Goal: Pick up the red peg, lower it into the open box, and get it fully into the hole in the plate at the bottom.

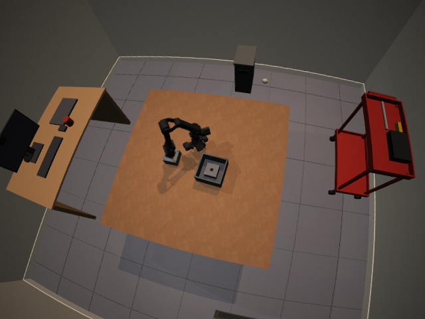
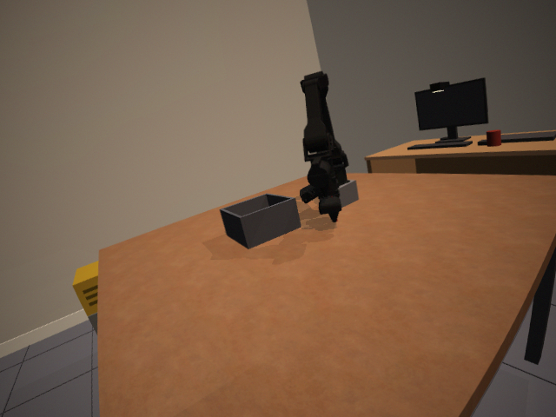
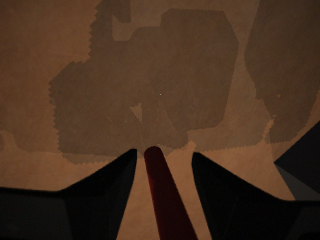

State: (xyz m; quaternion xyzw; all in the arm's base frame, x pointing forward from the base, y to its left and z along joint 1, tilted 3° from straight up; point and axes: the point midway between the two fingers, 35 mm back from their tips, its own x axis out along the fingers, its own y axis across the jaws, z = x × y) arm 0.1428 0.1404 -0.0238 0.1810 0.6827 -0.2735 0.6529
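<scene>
My gripper tip is 20 cm short of the light plate, 14 cm to the left of it and 4 cm below it. The rest, counted from my gripper tip: grey box (20 cm ahead, 14 cm to the right, 2 cm above); red peg (3 cm above, 1 cm to the left).
</scene>
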